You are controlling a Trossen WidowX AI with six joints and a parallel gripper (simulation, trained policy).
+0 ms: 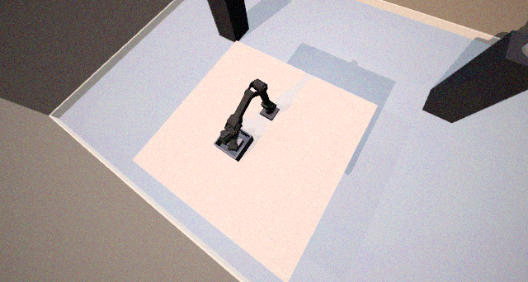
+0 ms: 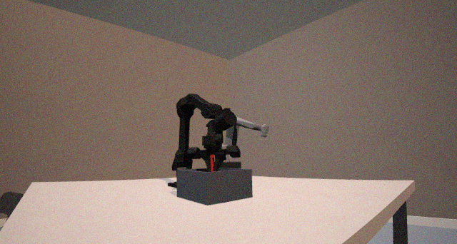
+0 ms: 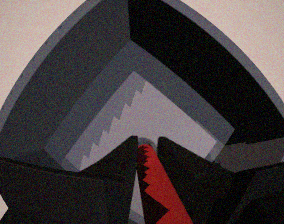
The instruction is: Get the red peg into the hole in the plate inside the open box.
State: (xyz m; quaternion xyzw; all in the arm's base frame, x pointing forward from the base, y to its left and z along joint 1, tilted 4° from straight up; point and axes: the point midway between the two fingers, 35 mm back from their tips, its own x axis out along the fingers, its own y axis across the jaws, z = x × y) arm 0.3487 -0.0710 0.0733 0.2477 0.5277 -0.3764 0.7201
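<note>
My gripper tip is 10 mm to the right of the grey plate and 30 mm above it. From my gripper tip the other things lie so: dark grey box 10 mm to the left, 50 mm below; then red peg 10 mm behind, 10 mm to the left, 30 mm above.
</note>
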